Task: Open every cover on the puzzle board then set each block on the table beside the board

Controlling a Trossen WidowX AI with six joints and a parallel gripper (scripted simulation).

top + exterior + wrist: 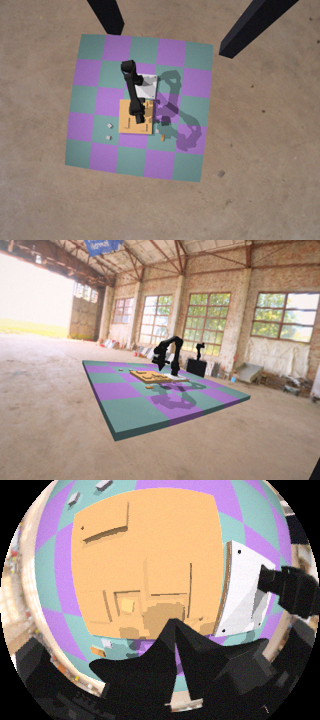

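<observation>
Right now the orange puzzle board is 60 mm to the right of my gripper tip, 60 mm below it and 50 mm ahead of it. Also, from my gripper tip: orange block (220 mm to the left, 190 mm ahead, 80 mm below).
</observation>
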